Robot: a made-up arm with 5 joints. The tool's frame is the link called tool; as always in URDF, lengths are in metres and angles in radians. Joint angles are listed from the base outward. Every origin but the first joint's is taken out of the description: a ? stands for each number. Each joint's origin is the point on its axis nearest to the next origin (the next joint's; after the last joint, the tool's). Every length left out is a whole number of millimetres.
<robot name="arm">
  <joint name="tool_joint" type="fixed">
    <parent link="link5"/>
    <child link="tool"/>
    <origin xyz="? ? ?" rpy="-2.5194 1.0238 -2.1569"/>
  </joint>
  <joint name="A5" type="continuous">
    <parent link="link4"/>
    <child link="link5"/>
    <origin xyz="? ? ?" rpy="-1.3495 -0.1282 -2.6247"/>
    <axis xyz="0 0 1"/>
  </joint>
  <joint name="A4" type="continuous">
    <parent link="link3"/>
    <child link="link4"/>
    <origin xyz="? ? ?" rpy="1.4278 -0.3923 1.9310"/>
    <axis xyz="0 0 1"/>
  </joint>
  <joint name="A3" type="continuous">
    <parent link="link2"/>
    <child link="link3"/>
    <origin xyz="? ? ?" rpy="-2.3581 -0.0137 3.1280"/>
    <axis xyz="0 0 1"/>
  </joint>
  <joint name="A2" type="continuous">
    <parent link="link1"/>
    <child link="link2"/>
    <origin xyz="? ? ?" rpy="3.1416 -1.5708 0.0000"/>
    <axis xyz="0 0 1"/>
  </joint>
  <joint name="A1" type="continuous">
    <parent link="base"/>
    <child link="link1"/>
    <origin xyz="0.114 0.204 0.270" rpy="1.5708 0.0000 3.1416"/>
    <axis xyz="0 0 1"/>
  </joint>
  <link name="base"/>
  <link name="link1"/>
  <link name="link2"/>
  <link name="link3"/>
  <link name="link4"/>
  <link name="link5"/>
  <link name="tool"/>
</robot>
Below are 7 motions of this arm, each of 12 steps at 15 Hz.
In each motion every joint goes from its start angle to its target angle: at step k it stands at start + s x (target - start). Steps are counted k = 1, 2, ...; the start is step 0. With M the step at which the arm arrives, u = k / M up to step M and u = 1 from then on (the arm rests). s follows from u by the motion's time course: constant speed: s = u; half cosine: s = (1 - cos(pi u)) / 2; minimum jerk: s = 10 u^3 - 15 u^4 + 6 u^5.
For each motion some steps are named. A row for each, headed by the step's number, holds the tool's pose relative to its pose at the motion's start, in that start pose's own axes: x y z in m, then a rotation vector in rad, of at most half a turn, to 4 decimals.
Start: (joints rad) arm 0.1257 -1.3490 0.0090 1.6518 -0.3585
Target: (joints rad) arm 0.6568 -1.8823 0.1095 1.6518 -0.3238
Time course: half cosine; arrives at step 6
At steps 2, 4, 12:
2: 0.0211 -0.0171 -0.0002 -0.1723 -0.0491 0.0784
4: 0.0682 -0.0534 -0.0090 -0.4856 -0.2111 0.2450
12: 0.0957 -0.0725 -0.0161 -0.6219 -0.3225 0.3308

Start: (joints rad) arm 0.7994 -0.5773 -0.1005 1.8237 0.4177
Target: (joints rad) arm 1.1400 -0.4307 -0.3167 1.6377 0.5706
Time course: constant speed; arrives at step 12
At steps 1, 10, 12:
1: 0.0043 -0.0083 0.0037 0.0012 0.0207 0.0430
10: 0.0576 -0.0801 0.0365 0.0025 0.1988 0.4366
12: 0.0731 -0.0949 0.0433 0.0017 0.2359 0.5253

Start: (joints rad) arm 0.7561 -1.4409 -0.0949 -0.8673 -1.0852
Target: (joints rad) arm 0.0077 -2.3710 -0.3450 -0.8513 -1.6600
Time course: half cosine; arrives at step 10
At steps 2, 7, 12:
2: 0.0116 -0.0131 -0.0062 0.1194 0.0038 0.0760
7: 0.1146 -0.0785 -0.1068 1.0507 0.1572 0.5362
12: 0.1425 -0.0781 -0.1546 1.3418 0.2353 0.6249

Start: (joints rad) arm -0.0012 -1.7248 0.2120 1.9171 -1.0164
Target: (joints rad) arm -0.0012 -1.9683 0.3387 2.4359 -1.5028
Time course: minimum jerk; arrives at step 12
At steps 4, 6, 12:
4: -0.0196 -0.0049 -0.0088 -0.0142 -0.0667 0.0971
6: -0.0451 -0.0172 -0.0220 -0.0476 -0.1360 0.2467
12: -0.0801 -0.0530 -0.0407 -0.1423 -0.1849 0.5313

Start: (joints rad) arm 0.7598 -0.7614 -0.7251 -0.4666 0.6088
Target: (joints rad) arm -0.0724 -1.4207 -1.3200 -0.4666 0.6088
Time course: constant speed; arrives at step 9
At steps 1, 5, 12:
1: 0.0244 0.0365 0.0219 0.0293 -0.0052 -0.0648
5: 0.1266 0.1469 0.1503 0.1722 0.0036 -0.2773
12: 0.2138 0.1841 0.3273 0.3535 0.0279 -0.4040

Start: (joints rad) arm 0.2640 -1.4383 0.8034 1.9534 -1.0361
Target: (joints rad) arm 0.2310 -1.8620 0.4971 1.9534 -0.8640
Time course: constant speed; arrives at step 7
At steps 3, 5, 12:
3: -0.0224 0.0103 -0.0031 -0.1281 -0.0653 0.0578
5: -0.0370 0.0172 -0.0066 -0.2167 -0.1044 0.0958
12: -0.0514 0.0240 -0.0112 -0.3076 -0.1399 0.1330

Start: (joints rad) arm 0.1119 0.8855 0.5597 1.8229 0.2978
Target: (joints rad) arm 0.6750 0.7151 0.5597 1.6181 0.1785
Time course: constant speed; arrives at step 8
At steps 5, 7, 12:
5: -0.0048 -0.0215 0.1122 -0.3075 0.2779 0.0627
7: 0.0021 -0.0180 0.1586 -0.4285 0.3938 0.0804
12: 0.0075 -0.0137 0.1813 -0.4887 0.4524 0.0875

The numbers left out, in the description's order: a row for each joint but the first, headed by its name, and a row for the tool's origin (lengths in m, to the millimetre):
tool: -0.026 0.210 0.000
A5: 0.012 -0.063 0.000
A4: 0.024 0.009 0.000
A3: -0.159 0.103 0.000
A2: -0.285 -0.079 0.000

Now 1 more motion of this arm.
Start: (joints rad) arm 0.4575 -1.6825 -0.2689 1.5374 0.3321
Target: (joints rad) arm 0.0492 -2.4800 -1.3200 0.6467 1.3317
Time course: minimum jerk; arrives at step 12
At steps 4, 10, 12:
4: -0.0444 0.0031 0.0045 -0.2635 0.0543 0.0871
10: -0.1571 -0.0477 0.0936 -1.1564 0.0912 0.7455
12: -0.1571 -0.0508 0.1016 -1.1861 0.0844 0.7912

